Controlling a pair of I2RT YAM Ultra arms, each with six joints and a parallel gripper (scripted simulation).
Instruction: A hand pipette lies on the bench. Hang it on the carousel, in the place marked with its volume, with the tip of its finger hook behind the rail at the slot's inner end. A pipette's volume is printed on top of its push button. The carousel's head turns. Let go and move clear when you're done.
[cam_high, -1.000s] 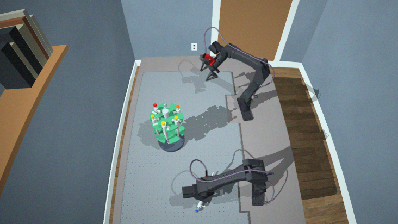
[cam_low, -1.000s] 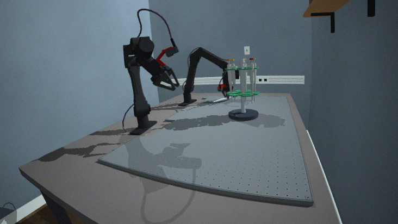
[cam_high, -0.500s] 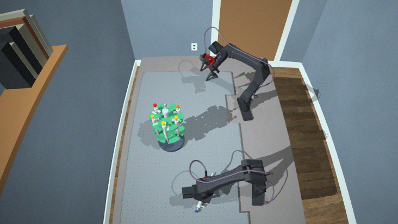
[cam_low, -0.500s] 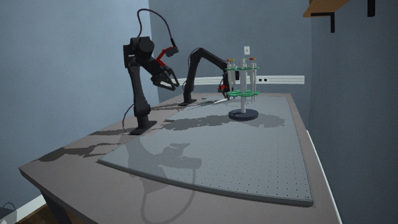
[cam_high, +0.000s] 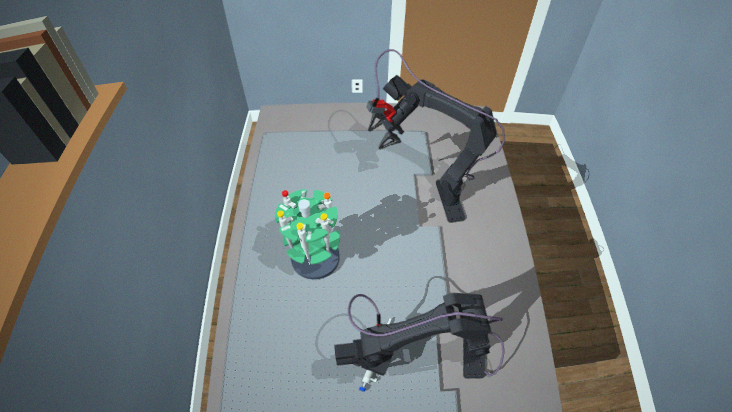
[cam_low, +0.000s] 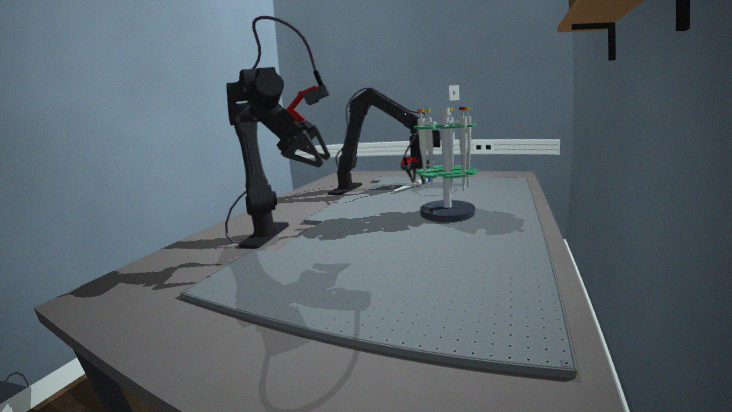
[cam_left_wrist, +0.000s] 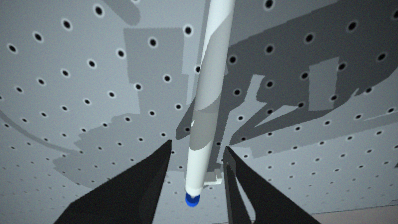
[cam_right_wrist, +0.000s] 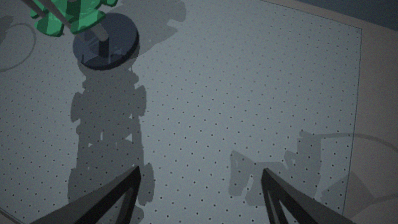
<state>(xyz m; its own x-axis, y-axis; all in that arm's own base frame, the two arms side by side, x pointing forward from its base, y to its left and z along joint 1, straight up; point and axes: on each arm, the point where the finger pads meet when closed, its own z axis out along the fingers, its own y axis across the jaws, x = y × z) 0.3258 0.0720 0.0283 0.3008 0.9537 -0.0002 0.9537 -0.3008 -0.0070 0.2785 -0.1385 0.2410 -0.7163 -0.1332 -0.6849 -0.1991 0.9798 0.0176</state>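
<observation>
My left gripper is now 30 mm past the white hand pipette, 20 mm to the left of it and 10 mm above it.
</observation>
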